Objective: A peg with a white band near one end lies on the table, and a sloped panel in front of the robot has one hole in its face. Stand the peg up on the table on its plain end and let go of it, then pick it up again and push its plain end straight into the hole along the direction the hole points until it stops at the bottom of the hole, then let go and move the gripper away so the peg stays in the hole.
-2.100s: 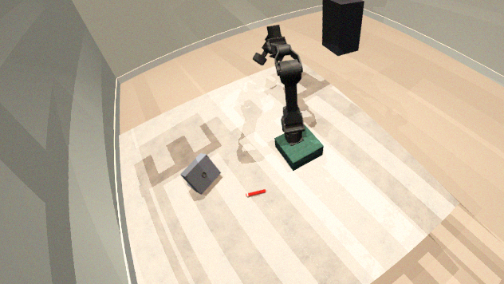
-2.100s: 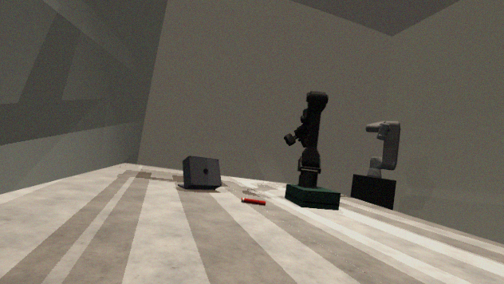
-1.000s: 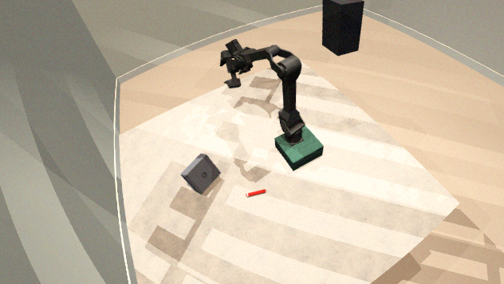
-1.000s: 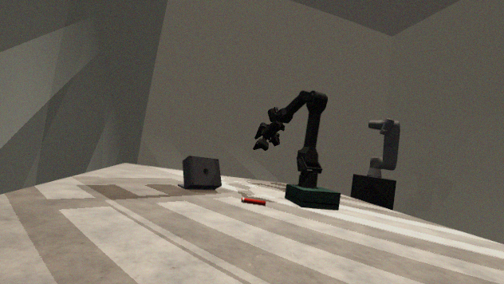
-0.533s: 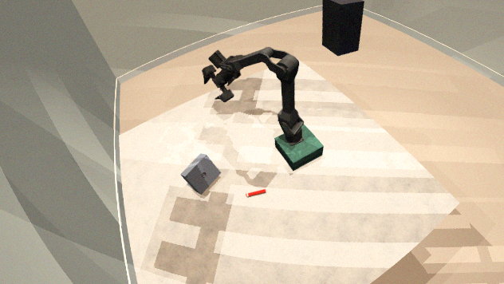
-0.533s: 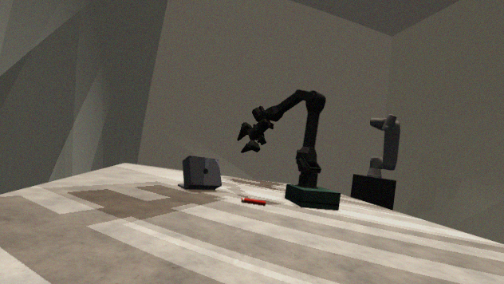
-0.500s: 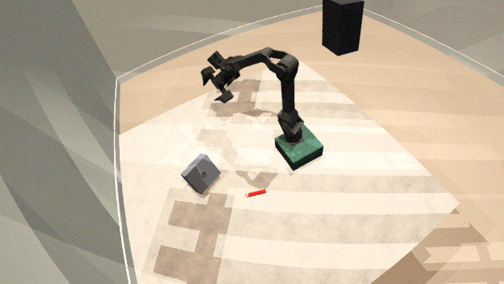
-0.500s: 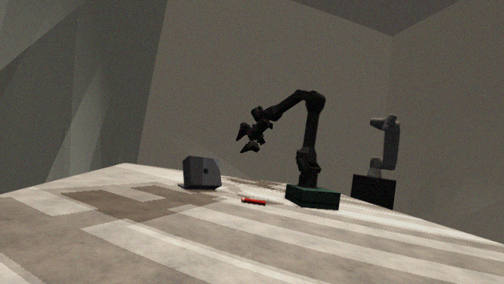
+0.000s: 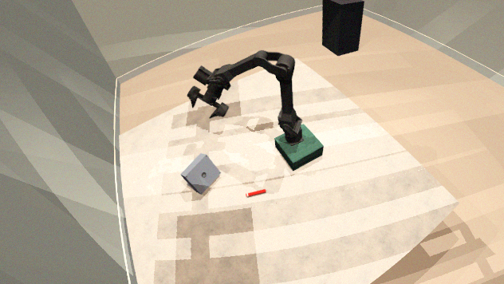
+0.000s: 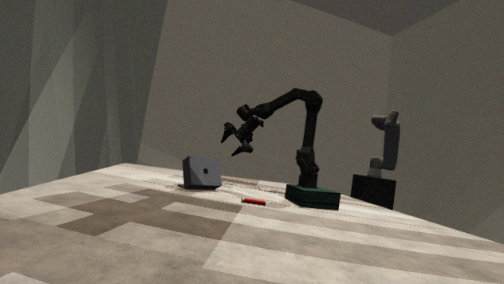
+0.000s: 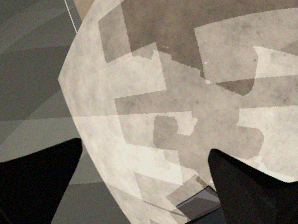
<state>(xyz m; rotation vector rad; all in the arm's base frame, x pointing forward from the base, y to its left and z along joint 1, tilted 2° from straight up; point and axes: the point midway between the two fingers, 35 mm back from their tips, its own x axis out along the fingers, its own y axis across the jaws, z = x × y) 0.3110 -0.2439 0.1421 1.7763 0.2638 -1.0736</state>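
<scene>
The red peg is 7 cm behind my gripper tip, 39 cm to the left of it and 16 cm below it. Round my gripper tip: grey sloped panel 9 cm ahead, 24 cm to the left, 11 cm below.
</scene>
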